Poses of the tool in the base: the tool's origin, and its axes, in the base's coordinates. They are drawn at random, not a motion.
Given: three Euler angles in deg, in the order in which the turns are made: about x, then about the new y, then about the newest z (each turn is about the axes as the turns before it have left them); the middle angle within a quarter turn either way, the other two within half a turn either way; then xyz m.
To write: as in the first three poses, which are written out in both.
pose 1, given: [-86.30 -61.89 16.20 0.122 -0.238 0.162]
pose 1, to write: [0.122 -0.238 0.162 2.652 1.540 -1.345]
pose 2, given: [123.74 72.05 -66.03 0.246 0.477 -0.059]
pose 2, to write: [0.246 0.477 -0.059 -0.263 1.743 0.984]
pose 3, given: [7.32 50.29 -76.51 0.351 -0.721 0.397]
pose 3, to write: [0.351 -0.721 0.397 -0.105 0.884 -1.170]
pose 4, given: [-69.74 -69.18 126.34 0.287 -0.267 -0.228]
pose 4, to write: [0.287 -0.267 -0.228 2.799 1.447 0.302]
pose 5, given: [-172.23 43.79 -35.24 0.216 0.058 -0.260]
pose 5, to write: [0.216 0.058 -0.260 0.140 2.368 2.721]
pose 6, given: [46.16 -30.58 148.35 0.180 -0.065 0.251]
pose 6, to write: [0.180 -0.065 0.251 -2.257 0.932 -1.669]
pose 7, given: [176.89 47.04 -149.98 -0.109 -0.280 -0.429]
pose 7, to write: [-0.109 -0.280 -0.429 -0.050 2.319 0.450]
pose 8, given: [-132.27 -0.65 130.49 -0.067 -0.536 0.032]
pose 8, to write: [-0.067 -0.536 0.032 1.586 2.308 0.717]
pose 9, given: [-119.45 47.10 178.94 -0.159 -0.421 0.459]
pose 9, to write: [-0.159 -0.421 0.459 0.680 1.912 1.160]
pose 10, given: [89.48 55.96 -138.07 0.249 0.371 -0.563]
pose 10, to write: [0.249 0.371 -0.563 -0.594 1.566 -0.847]
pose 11, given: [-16.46 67.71 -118.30 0.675 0.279 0.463]
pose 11, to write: [0.675 0.279 0.463 0.116 1.199 -2.374]
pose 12, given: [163.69 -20.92 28.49 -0.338 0.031 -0.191]
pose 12, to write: [-0.338 0.031 -0.191 -2.508 2.683 1.184]
